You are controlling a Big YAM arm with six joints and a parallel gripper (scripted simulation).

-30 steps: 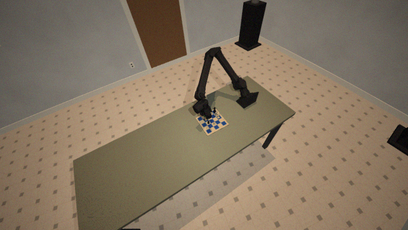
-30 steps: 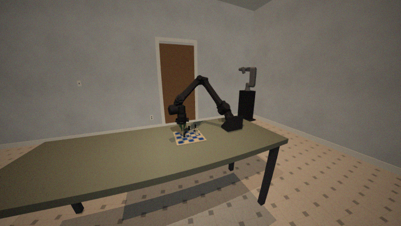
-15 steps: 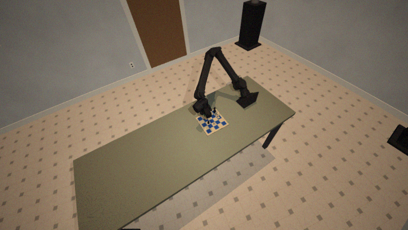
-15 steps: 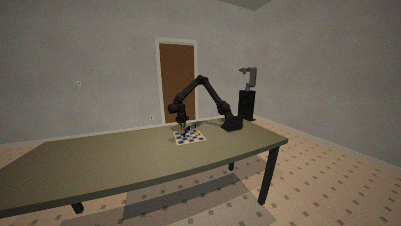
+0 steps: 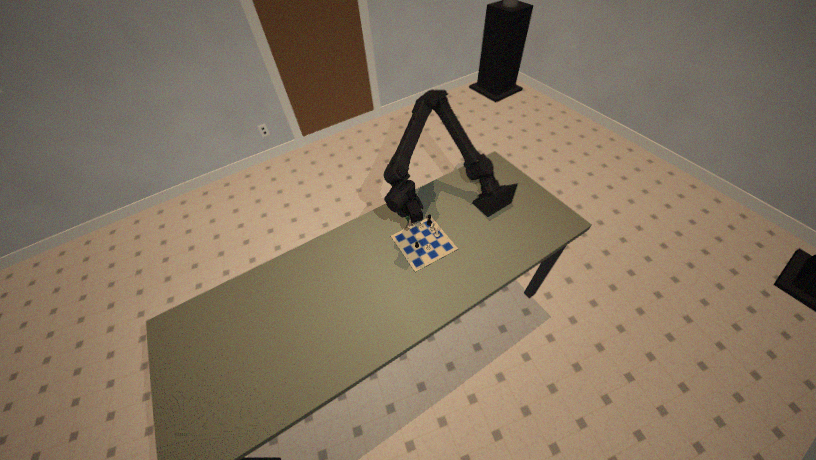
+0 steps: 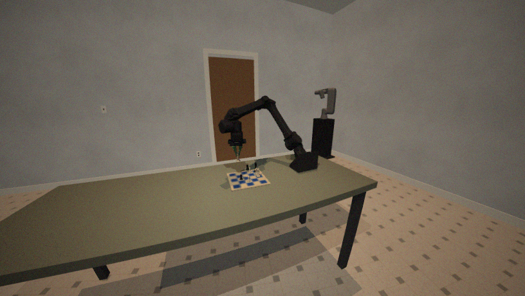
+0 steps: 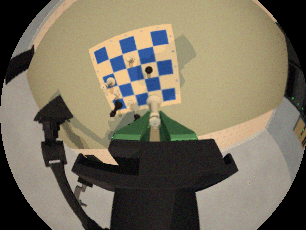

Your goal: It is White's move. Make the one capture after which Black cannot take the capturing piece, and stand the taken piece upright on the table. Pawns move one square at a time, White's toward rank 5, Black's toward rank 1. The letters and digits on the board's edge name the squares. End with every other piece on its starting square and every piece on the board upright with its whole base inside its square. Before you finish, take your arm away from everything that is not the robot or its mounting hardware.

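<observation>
Now: hand 14 cm above the blue-and-cream chessboard, 5 cm to the right of it and 4 cm past it. From my hand the other things lie so: white chess piece: 1 cm to the left, 1 cm below.
</observation>
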